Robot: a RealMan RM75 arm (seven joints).
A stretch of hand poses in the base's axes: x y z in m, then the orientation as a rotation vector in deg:
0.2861 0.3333 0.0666 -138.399 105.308 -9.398
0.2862 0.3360 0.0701 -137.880 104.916 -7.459
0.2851 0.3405 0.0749 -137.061 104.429 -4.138
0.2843 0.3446 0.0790 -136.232 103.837 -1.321
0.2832 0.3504 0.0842 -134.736 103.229 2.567
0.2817 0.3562 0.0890 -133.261 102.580 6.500
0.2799 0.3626 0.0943 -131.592 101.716 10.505
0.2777 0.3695 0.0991 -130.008 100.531 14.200
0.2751 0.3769 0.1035 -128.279 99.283 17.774
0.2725 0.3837 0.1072 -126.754 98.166 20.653
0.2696 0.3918 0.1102 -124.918 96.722 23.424
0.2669 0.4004 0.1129 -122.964 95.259 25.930
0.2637 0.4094 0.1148 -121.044 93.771 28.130
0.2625 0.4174 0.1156 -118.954 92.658 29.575
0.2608 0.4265 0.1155 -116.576 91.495 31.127
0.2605 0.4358 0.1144 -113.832 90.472 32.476
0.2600 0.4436 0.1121 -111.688 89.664 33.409
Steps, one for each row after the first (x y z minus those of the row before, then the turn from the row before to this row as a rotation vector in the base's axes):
0.0001 0.0027 0.0035 1.347 0.549 0.102
-0.0011 0.0045 0.0048 2.157 1.092 0.099
-0.0008 0.0041 0.0041 1.971 0.836 0.129
-0.0011 0.0058 0.0052 2.818 1.146 -0.074
-0.0015 0.0058 0.0048 2.798 1.248 -0.040
-0.0018 0.0064 0.0053 3.008 1.206 -0.007
-0.0022 0.0069 0.0048 2.954 1.017 0.176
-0.0026 0.0074 0.0044 3.002 0.947 0.138
-0.0026 0.0068 0.0037 2.537 0.729 0.110
-0.0029 0.0081 0.0030 2.854 0.474 0.105
-0.0027 0.0086 0.0027 2.844 0.323 0.028
-0.0032 0.0090 0.0019 2.730 0.180 0.022
-0.0012 0.0080 0.0008 2.413 -0.137 -0.368
-0.0017 0.0091 -0.0001 2.663 -0.129 -0.479
-0.0003 0.0093 -0.0011 2.772 -0.240 -0.788
-0.0005 0.0078 -0.0023 2.135 -0.243 -0.641

